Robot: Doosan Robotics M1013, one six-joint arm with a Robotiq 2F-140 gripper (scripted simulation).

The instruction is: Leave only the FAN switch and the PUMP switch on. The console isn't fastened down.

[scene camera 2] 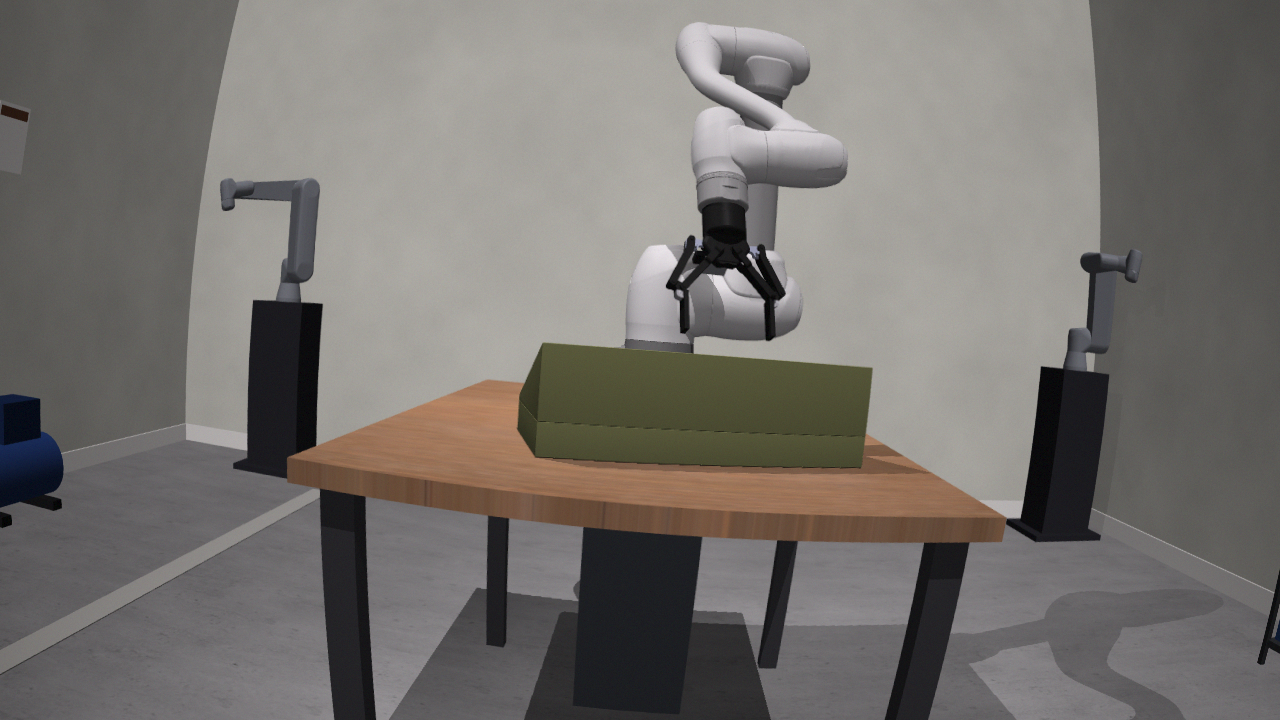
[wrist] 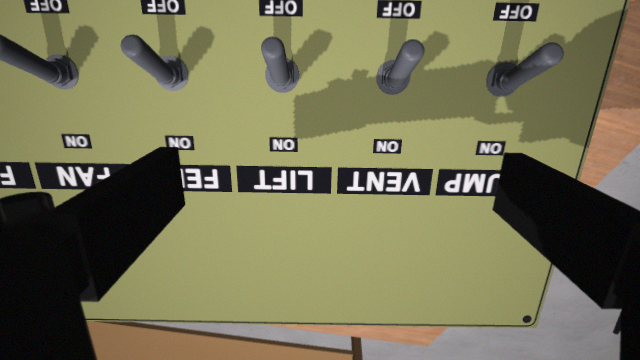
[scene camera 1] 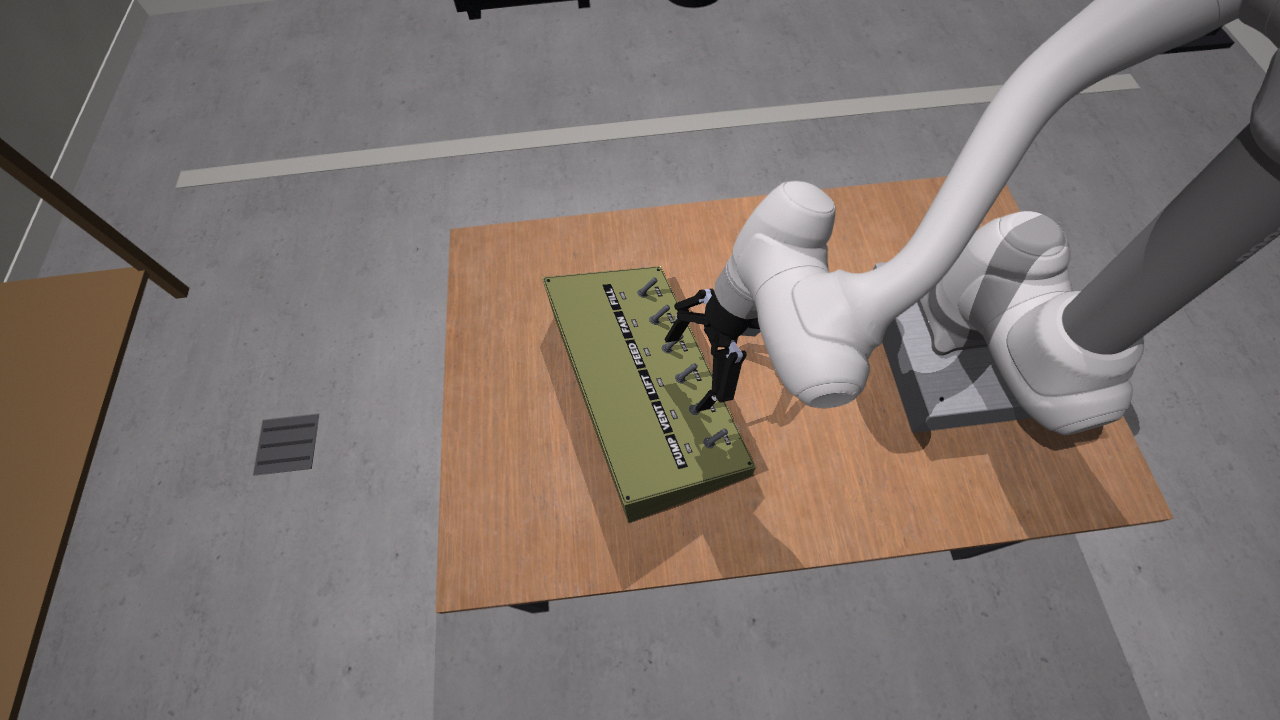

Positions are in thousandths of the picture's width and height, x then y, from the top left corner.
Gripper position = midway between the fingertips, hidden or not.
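Labels:
The gripper is visible in scene camera 1 (536, 519), scene camera 2 (569, 465) and the wrist view (532, 499). An olive console is visible in scene camera 1 (502, 545), scene camera 2 (455, 559) and the wrist view (524, 501).

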